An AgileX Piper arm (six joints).
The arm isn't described. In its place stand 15 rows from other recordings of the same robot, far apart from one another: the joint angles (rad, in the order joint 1, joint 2, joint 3, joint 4, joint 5, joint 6), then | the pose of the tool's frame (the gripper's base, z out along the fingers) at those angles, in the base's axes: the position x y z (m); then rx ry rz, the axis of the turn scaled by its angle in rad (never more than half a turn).
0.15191 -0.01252 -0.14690 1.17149 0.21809 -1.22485 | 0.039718 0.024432 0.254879 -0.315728 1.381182 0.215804
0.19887 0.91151 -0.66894 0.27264 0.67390 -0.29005 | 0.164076 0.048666 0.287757 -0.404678 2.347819 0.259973
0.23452 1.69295 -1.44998 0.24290 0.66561 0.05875 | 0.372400 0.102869 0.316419 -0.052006 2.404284 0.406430
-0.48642 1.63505 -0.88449 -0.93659 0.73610 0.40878 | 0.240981 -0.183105 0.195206 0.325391 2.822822 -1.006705
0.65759 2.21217 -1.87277 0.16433 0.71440 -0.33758 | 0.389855 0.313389 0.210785 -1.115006 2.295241 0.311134
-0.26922 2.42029 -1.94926 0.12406 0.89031 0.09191 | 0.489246 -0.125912 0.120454 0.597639 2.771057 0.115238
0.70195 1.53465 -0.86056 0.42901 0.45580 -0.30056 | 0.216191 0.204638 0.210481 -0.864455 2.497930 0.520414
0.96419 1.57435 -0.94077 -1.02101 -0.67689 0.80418 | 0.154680 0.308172 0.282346 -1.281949 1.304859 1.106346
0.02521 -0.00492 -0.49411 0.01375 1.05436 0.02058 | -0.004689 0.000970 0.276207 -0.005295 2.039137 0.045151
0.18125 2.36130 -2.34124 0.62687 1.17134 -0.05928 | 0.499124 0.141468 0.267611 -0.168782 2.584175 0.885437
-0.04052 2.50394 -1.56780 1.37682 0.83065 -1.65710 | 0.465211 0.047125 0.031787 -0.646919 2.276861 0.861780
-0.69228 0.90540 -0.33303 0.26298 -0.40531 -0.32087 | 0.131248 -0.120945 0.263156 0.591161 1.600665 -0.665177
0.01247 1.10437 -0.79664 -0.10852 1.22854 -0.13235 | 0.168246 -0.007187 0.269369 -0.264129 3.010243 -0.168690
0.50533 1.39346 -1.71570 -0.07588 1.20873 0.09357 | 0.241839 0.126423 0.462766 -0.483243 2.325224 0.191567
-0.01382 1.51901 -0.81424 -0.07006 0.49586 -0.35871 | 0.281288 -0.006919 0.198188 -0.533860 2.642012 -0.179287
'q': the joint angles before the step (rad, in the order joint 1, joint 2, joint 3, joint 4, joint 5, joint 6). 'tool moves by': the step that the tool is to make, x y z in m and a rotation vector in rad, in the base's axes. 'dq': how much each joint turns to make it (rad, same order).
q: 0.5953, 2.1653, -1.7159, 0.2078, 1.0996, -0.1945
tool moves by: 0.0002, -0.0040, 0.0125, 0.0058, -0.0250, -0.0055
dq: -0.0059, -0.0286, -0.0002, -0.0106, 0.0042, 0.0041
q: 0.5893, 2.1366, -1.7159, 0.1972, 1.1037, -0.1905
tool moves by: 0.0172, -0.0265, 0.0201, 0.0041, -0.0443, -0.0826
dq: -0.0672, -0.0327, -0.0240, -0.0260, 0.0128, 0.0261
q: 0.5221, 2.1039, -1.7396, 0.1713, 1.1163, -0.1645
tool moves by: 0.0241, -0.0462, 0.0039, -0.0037, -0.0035, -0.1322
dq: -0.1169, -0.0069, -0.0042, -0.0090, 0.0068, 0.0193
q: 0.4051, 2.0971, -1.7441, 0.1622, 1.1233, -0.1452
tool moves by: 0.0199, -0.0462, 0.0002, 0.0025, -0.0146, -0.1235
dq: -0.1131, 0.0001, -0.0002, -0.0039, -0.0161, 0.0092
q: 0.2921, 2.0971, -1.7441, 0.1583, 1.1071, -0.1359
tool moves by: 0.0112, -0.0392, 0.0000, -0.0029, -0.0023, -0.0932
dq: -0.0917, 0.0000, 0.0000, -0.0039, -0.0018, 0.0024
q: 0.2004, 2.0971, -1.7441, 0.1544, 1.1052, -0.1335
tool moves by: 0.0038, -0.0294, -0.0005, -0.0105, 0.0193, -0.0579
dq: -0.0662, 0.0000, 0.0003, -0.0076, 0.0212, -0.0033
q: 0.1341, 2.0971, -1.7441, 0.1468, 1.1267, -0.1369
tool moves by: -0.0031, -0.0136, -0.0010, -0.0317, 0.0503, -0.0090
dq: -0.0254, -0.0001, 0.0001, -0.0279, 0.0545, -0.0021
